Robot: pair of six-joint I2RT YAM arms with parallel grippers.
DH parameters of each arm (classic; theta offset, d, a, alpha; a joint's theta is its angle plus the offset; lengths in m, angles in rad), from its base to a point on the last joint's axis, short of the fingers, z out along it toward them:
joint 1: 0 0.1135 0.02 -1.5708
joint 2: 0 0 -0.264 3.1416
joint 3: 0.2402 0 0.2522 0
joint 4: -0.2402 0 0.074 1.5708
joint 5: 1.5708 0 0 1.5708
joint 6: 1.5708 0.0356 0 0
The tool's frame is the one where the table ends.
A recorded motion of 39 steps. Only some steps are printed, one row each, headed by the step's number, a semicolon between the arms.
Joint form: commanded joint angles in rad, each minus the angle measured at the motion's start. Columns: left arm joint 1, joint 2, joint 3, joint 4, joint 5, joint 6; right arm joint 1, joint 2, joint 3, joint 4, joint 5, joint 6.
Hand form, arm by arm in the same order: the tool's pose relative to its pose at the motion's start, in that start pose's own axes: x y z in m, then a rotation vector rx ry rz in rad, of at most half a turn. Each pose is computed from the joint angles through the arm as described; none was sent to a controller.
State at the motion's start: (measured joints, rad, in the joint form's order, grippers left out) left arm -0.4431 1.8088 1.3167 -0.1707 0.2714 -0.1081; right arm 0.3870 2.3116 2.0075 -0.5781 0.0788 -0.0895
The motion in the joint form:
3: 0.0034 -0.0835 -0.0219 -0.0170 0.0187 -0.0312; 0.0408 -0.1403 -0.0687 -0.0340 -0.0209 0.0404
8: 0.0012 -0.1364 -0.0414 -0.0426 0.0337 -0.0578; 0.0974 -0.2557 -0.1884 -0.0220 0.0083 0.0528
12: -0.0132 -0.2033 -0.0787 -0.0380 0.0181 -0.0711; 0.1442 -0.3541 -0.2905 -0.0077 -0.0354 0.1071
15: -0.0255 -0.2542 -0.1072 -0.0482 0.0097 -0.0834; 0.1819 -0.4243 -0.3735 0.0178 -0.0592 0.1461
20: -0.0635 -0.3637 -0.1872 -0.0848 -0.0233 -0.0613; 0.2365 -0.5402 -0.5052 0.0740 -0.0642 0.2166
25: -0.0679 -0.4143 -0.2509 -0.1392 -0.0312 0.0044; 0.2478 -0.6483 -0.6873 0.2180 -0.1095 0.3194
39: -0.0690 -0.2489 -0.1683 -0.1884 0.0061 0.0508; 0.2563 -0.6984 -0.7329 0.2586 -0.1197 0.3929
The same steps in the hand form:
3: -0.0082 -0.0074 -0.0258 0.0212 -0.0411 -0.0208; -0.0094 0.0161 -0.0515 -0.0446 -0.0428 0.0120
8: -0.0087 -0.0132 -0.0410 0.0393 -0.0455 -0.0436; -0.0002 0.0391 -0.0823 -0.0519 -0.0546 -0.0170
12: -0.0079 -0.0227 -0.0576 0.0402 -0.0761 -0.0397; 0.0107 0.0582 -0.1081 -0.1277 -0.0670 0.0017
15: -0.0049 -0.0300 -0.0699 0.0438 -0.0855 -0.0423; 0.0214 0.0725 -0.1244 -0.1781 -0.0780 0.0126
20: 0.0112 -0.0455 -0.0919 0.0392 -0.0744 -0.0022; 0.0393 0.0890 -0.1504 -0.2260 -0.1123 0.0463
25: 0.0311 -0.0452 -0.0985 0.0241 -0.0105 0.0503; 0.0641 0.0906 -0.1596 -0.2951 -0.1623 0.1436
39: 0.0327 -0.0375 -0.0578 0.0484 0.1204 0.0652; 0.0685 0.0910 -0.1708 -0.3259 -0.1932 0.2132

